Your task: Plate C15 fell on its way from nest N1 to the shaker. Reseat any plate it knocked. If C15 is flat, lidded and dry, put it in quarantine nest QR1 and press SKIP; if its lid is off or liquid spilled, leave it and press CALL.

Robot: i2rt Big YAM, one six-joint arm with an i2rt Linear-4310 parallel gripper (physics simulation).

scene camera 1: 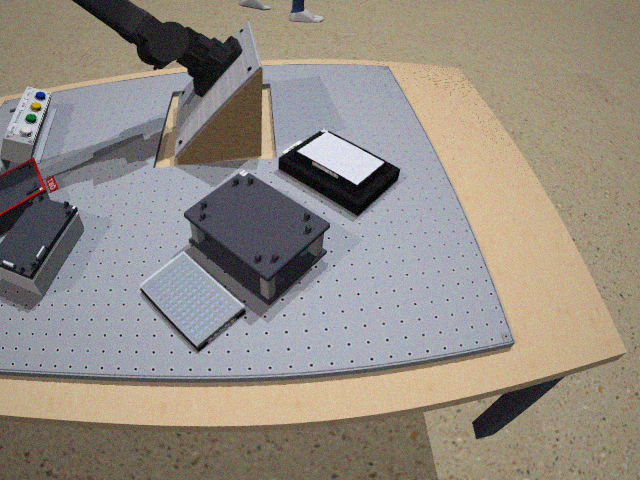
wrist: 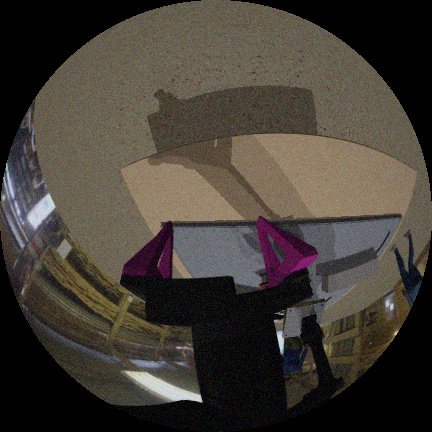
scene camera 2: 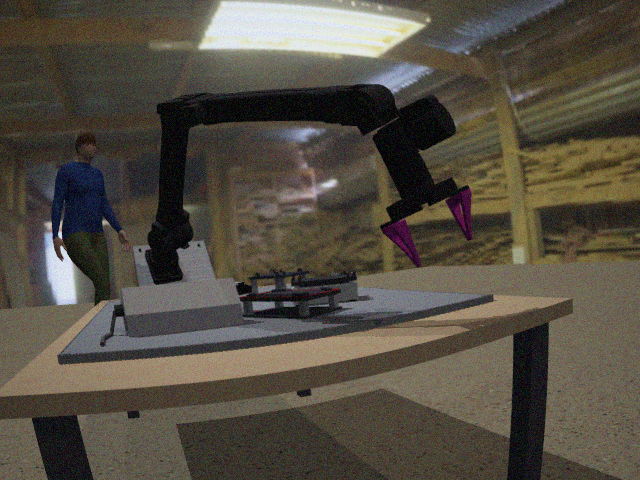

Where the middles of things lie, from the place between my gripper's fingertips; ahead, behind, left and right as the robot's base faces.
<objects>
I see my gripper 5 cm short of the shaker [scene camera 1: 45, 233], 44 cm to the right of it and 6 cm above it. Round my hand: white-topped plate [scene camera 1: 350, 166]: 1 cm behind, 96 cm to the left, 7 cm below.
</objects>
